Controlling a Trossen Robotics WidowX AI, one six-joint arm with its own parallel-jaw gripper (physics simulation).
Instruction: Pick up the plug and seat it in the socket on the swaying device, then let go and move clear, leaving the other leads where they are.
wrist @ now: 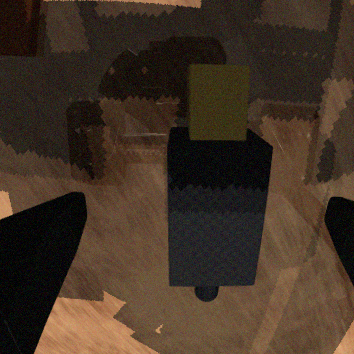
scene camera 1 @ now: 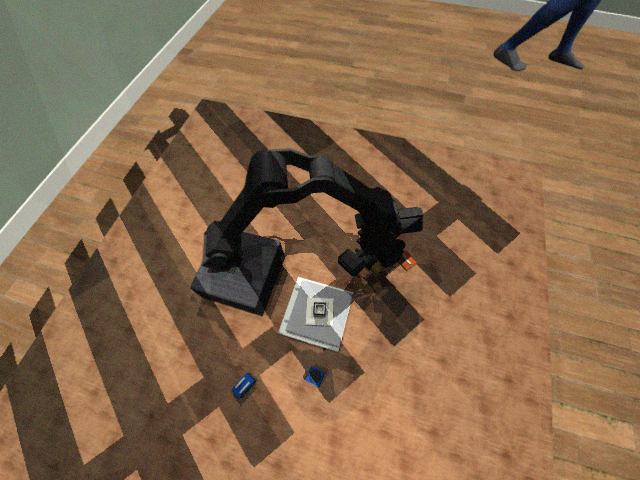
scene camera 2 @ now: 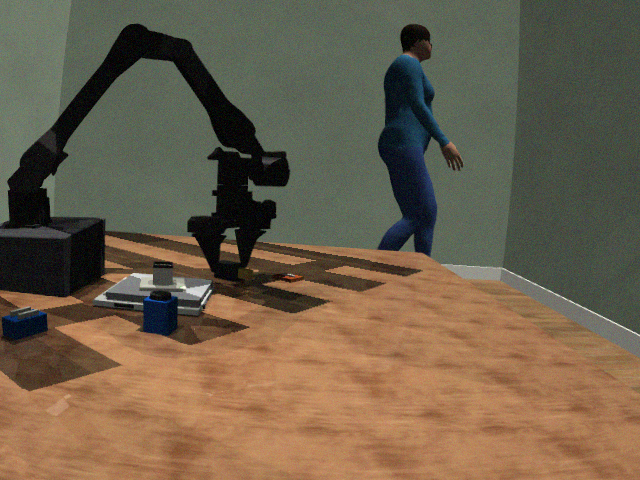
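The plug, a black block with a yellow tip and a small round stub at its rear, lies on the table. It shows in the wrist view (wrist: 215,215) and in scene view 2 (scene camera 2: 245,274), and its yellow tip peeks out under the arm in scene view 1 (scene camera 1: 377,267). My gripper (scene camera 2: 228,268) (wrist: 209,207) is open, low over the plug, with one finger on each side and gaps between them and the plug. The socket (scene camera 1: 319,308) (scene camera 2: 162,274) is a grey square housing that stands up from the white and grey device (scene camera 1: 338,330) (scene camera 2: 193,308).
An orange piece (scene camera 1: 408,260) (scene camera 2: 292,277) (wrist: 19,25) lies close beyond the plug's yellow end. A blue block with a round black top (scene camera 1: 314,376) (scene camera 2: 160,316) stands near the device. A blue block with pale bars (scene camera 1: 244,385) (scene camera 2: 24,326) lies farther left. A person (scene camera 2: 408,113) is behind the table.
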